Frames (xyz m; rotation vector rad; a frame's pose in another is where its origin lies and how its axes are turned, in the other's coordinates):
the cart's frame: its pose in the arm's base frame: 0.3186 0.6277 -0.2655 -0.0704 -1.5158 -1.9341
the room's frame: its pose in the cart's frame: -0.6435 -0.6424 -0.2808 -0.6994 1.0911 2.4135
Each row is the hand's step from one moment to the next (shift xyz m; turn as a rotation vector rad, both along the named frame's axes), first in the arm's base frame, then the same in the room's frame.
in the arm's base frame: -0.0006 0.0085 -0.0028 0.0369 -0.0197 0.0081
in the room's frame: -0.0008 0.0086 0.0024 0.0331 -0.0247 0.0106
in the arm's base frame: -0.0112 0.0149 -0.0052 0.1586 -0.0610 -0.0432
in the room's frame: -0.0104 0.0163 -0.0002 0.1701 -0.0425 0.0024
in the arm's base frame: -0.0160 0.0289 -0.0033 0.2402 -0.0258 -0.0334
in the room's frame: -0.0177 0.0272 0.0068 0.2338 -0.0280 0.0634
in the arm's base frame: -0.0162 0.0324 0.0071 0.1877 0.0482 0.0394
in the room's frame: -0.0227 0.0242 0.0161 0.1451 -0.0030 0.1343
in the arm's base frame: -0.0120 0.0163 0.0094 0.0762 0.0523 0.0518
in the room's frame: -0.0172 0.0093 0.0107 0.0391 0.0053 0.0983
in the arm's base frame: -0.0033 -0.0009 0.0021 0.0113 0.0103 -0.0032
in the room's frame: -0.0037 -0.0016 -0.0004 0.0098 0.0090 0.0082
